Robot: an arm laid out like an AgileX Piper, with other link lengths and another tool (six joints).
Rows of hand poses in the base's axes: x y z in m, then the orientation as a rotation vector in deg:
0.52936, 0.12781, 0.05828, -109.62, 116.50, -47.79
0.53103, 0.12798, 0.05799, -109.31, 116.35, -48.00
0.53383, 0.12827, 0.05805, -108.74, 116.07, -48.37
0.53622, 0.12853, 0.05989, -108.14, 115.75, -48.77
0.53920, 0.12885, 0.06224, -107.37, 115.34, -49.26
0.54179, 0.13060, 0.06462, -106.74, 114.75, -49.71
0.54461, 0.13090, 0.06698, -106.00, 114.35, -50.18
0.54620, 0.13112, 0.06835, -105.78, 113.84, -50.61
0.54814, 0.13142, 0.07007, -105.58, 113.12, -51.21
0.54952, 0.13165, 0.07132, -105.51, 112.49, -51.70
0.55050, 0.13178, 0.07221, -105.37, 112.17, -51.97
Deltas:
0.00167, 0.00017, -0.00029, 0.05, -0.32, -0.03
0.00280, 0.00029, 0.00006, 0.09, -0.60, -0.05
0.00239, 0.00026, 0.00184, 0.09, -0.64, -0.04
0.00298, 0.00032, 0.00235, 0.13, -0.82, -0.05
0.00259, 0.00175, 0.00238, 0.13, -0.82, 0.11
0.00282, 0.00030, 0.00236, 0.12, -0.79, -0.05
0.00159, 0.00022, 0.00137, -0.08, -0.52, 0.18
0.00194, 0.00030, 0.00172, -0.16, -0.66, 0.29
0.00138, 0.00023, 0.00125, -0.17, -0.50, 0.29
0.00098, 0.00013, 0.00089, -0.05, -0.32, 0.11

